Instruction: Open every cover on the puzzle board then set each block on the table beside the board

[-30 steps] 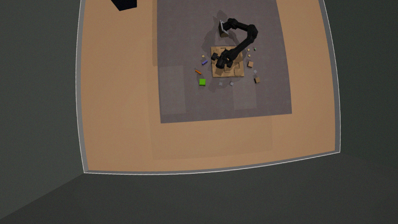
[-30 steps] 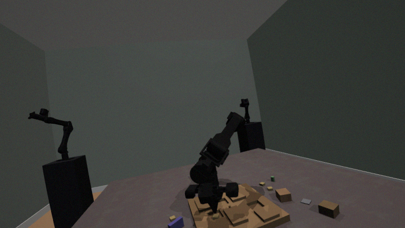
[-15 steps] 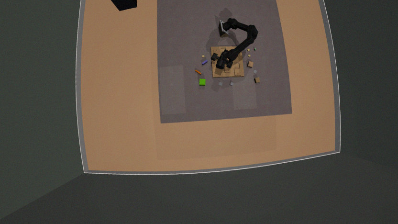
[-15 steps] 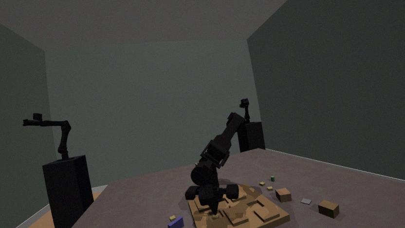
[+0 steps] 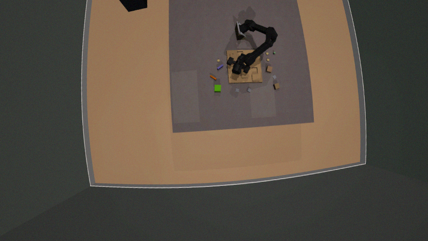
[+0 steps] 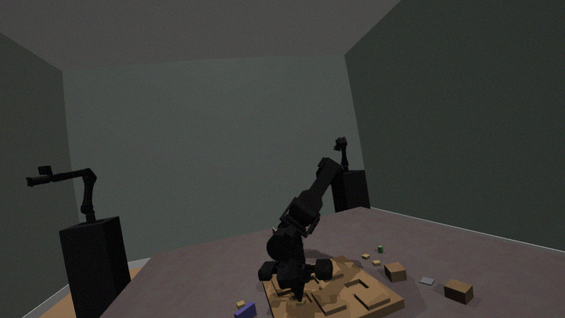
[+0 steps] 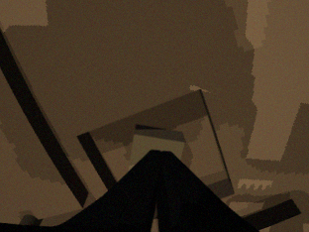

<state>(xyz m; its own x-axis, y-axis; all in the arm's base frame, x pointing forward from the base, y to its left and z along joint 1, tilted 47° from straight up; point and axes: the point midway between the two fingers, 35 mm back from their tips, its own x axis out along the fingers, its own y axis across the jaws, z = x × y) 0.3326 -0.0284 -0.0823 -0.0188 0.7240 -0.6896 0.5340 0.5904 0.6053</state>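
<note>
My gripper tip is now 30 mm past the purple piece and 140 mm to the left of it. The rest, counted from my gripper tip: orange stick (60 mm ahead, 210 mm to the right, 10 mm below); green cube (160 mm ahead, 190 mm to the right, 10 mm above); tiny green piece (120 mm behind, 370 mm to the left, 10 mm below).
</note>
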